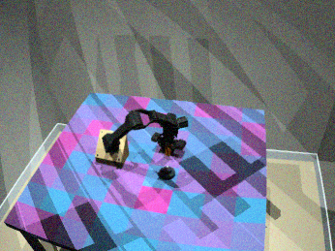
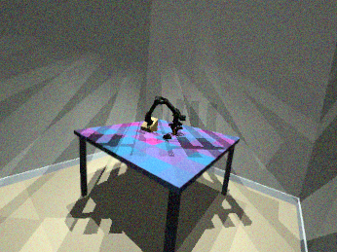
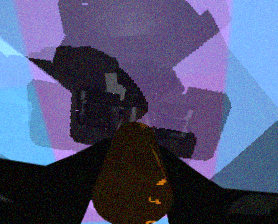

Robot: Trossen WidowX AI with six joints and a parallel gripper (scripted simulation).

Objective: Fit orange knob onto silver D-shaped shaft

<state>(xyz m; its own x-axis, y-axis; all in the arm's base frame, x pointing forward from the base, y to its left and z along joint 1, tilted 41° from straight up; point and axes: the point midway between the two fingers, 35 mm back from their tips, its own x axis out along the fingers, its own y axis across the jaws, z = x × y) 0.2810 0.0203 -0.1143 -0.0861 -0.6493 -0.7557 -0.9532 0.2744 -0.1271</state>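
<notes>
My gripper tip is 30 mm below the orange knob. From my gripper tip the other things lie so: round pedestal 160 mm to the right, 20 mm ahead, 20 mm above.
</notes>
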